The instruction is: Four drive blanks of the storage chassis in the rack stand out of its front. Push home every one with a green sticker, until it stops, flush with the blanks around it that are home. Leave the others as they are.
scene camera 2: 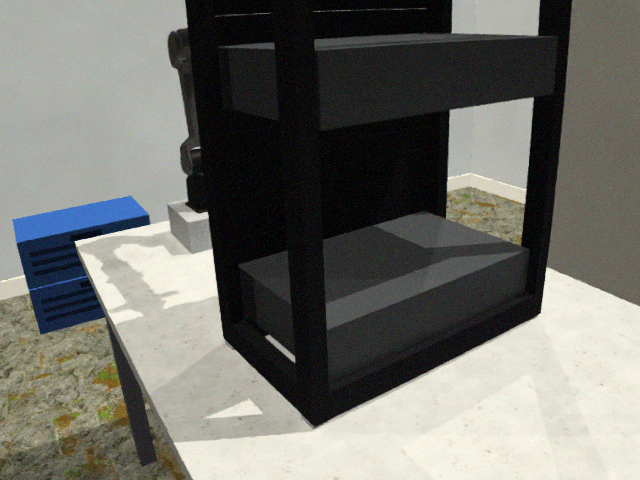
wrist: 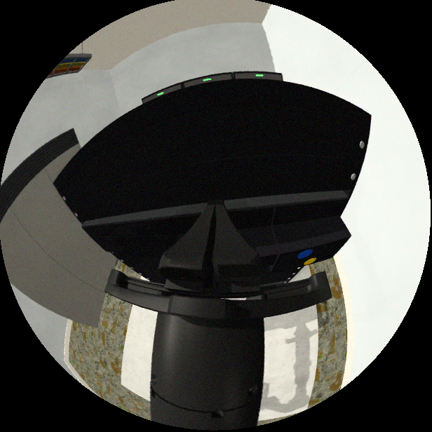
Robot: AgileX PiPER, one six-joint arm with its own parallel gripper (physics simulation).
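Note:
In the wrist view, my gripper [wrist: 216, 207] is shut, its fingertips together at the dark chassis front, just below a long grey edge strip. They overlap the front, and contact cannot be judged. To their right, a blue sticker [wrist: 305, 254] and a yellow sticker [wrist: 310, 261] sit on blanks standing out at the lower right. No green sticker shows; part of the front is hidden behind the fingers. In scene camera 2 the black rack [scene camera 2: 306, 232] is seen from the side away from the arm; the blank fronts and the gripper are hidden.
The rack holds an upper dark box [scene camera 2: 434, 77] and a lower dark box [scene camera 2: 413, 304]. The rack stands on a pale table [scene camera 2: 465, 403]. Blue crates [scene camera 2: 82, 211] stand beyond the table's left edge. Units with green lights [wrist: 207, 83] show above the dark panel. A grey surface [wrist: 55, 240] is at left.

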